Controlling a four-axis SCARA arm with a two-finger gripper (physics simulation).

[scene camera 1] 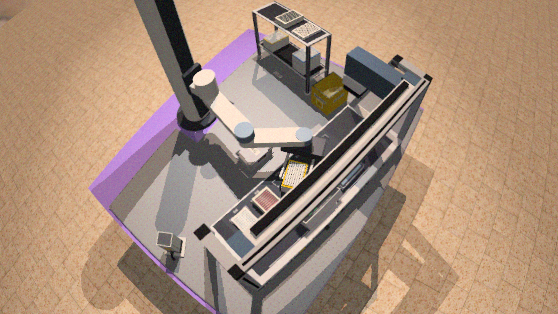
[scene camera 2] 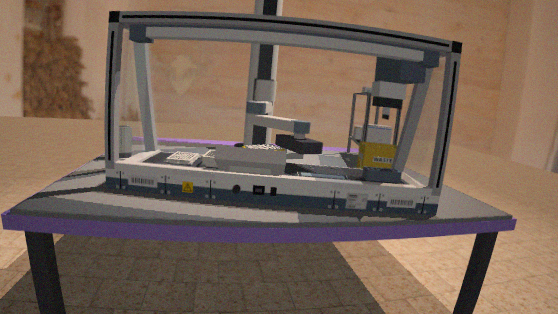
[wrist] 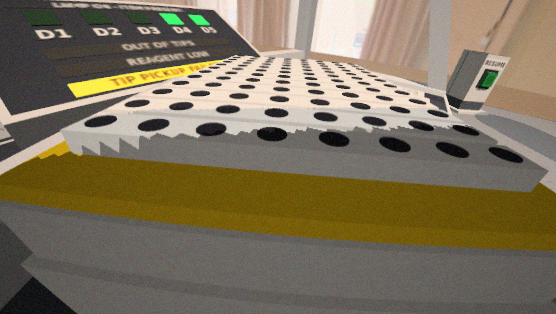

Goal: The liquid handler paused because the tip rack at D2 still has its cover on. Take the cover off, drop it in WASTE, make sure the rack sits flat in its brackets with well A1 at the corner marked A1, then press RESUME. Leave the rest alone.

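Places are measured from the arm's base along level axes (x ahead, y left, z up), in millimetres.
Where they show: gripper, fingertip midpoint: [scene camera 1: 293, 181]; arm's base, link origin: [scene camera 1: 198, 112].
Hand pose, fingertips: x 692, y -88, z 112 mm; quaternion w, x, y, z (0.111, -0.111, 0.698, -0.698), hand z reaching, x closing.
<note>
Each offset is from my fingertips to the centre of the thing. "*": to the spot under its first point.
The tip rack {dz -11, dx -8, dy +24 mm} [scene camera 1: 295, 174] [scene camera 2: 262, 146] [wrist: 280, 107] has a white perforated top and a yellow band; its holes show uncovered. My gripper [scene camera 1: 296, 171] reaches over it from the arm and is shut on it; the fingers do not show in the wrist view. Whether the rack is seated flat, and where its A1 corner lies, I cannot tell. The yellow WASTE bin {dz -31, dx -127, dy +530 mm} [scene camera 1: 329, 102] [scene camera 2: 369, 156] stands at the back right; a pale piece {dz -37, dx -126, dy +533 mm} [scene camera 1: 332, 91] shows inside it, perhaps the cover. The RESUME button {* dz -19, dx -285, dy -496 mm} [wrist: 487, 79] is green, on a small box {dz -34, dx -272, dy -532 mm} [scene camera 1: 169, 242] at the table's near-left side.
A status panel {* dz +14, dx +125, dy +11 mm} [wrist: 107, 52] shows D4 and D5 lit green, D2 dark, and a yellow tip pickup line. A red-topped rack {dz -31, dx -30, dy -128 mm} [scene camera 1: 266, 200] and a white plate {dz -40, dx -53, dy -249 mm} [scene camera 1: 244, 220] sit on the deck. The gantry beam [scene camera 1: 327, 159] crosses overhead. A shelf unit {* dz +71, dx -249, dy +509 mm} [scene camera 1: 308, 72] stands behind.
</note>
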